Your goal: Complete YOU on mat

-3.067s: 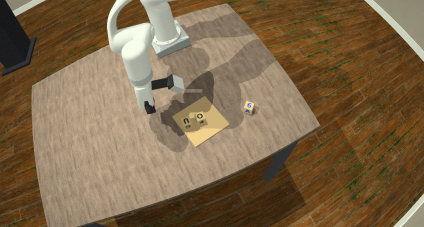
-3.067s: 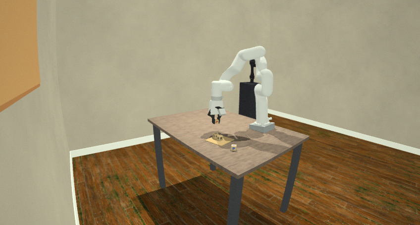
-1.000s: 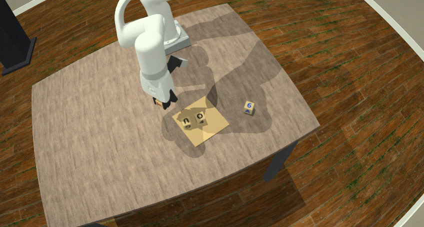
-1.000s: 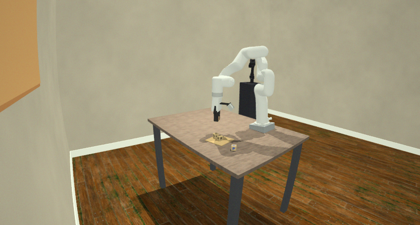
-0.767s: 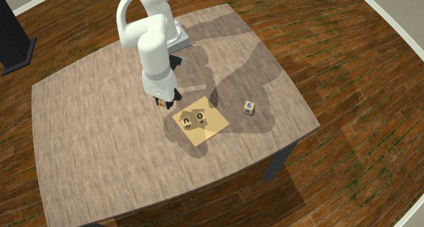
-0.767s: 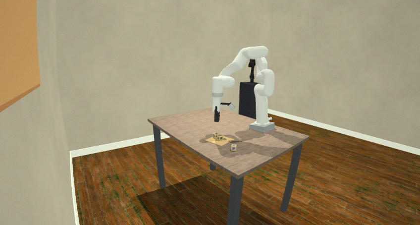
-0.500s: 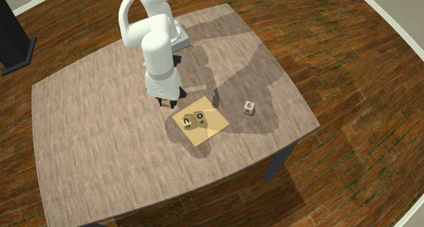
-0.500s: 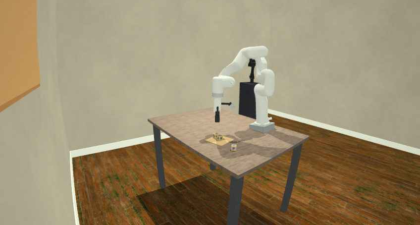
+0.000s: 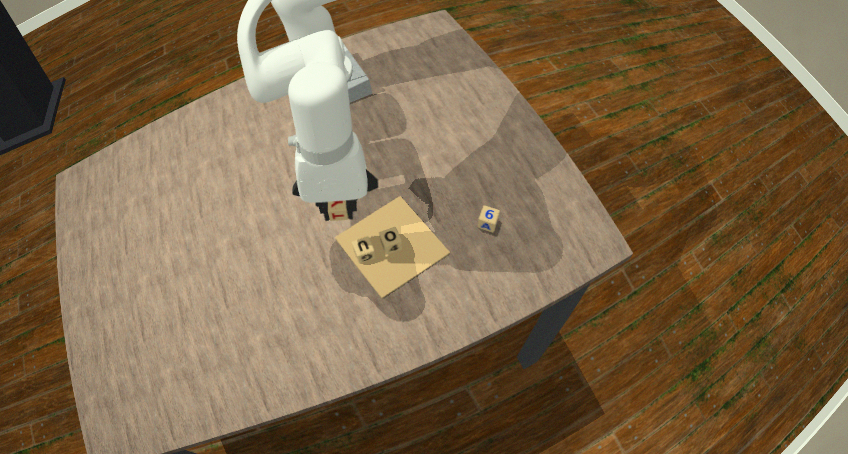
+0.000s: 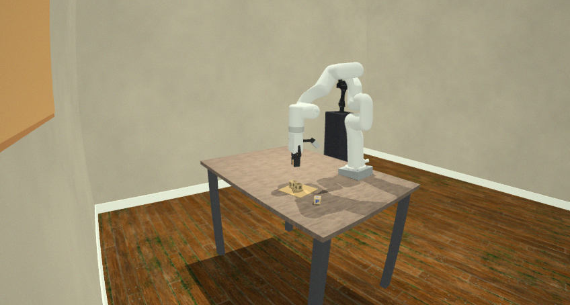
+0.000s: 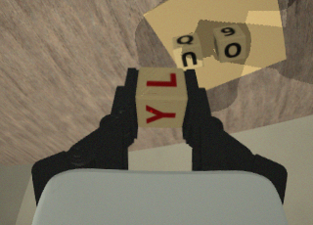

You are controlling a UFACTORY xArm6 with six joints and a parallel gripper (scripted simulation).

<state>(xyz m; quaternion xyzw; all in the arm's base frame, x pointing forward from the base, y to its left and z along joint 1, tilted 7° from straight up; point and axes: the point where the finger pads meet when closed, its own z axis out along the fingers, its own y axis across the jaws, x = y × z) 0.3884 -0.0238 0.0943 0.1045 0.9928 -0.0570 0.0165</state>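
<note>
Right now the tan mat is 30 mm ahead of my hand, 70 mm to the left of it and 120 mm below it. The rest, counted from my hand: letter block: 10 mm below.
</note>
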